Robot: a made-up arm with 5 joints.
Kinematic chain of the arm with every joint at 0, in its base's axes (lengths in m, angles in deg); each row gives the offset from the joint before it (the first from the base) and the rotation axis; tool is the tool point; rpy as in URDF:
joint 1: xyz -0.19 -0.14 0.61 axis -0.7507 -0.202 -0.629
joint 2: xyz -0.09 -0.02 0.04 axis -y
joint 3: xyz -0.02 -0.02 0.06 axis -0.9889 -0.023 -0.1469
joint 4: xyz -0.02 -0.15 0 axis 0.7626 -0.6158 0.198
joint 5: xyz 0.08 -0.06 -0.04 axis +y
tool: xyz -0.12 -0.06 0 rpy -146.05 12.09 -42.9
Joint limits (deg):
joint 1: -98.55..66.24
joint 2: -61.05..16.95
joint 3: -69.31..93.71
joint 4: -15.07..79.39
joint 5: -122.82..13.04
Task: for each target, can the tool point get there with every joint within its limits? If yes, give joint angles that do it. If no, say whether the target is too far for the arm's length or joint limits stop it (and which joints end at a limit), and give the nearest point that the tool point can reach.
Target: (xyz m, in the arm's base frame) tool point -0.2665 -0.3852 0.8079
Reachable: yes | joints -2.19 -0.74 69.63 55.00 -37.09
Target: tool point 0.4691 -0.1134 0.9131
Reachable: no: too far | nearest point 0.1878 -0.2034 0.6538 | short by 0.393 m
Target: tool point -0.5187 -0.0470 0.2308
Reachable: no: joint limits stop it (at a limit: joint 1, joint 2, joint 3, joint 4) | nearest point -0.4362 -0.0913 0.3895 | short by 0.184 m
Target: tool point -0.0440 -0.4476 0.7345
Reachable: yes | joints -35.56 -27.63 80.19 23.26 -64.21
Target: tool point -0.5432 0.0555 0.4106
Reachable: no: joint limits stop it (at a limit: joint 1, joint 2, joint 3, joint 4) | nearest point -0.4752 -0.0403 0.4580 | short by 0.127 m
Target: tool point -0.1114 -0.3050 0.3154
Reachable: yes | joints -68.11 -55.11 10.30 1.18 -106.66
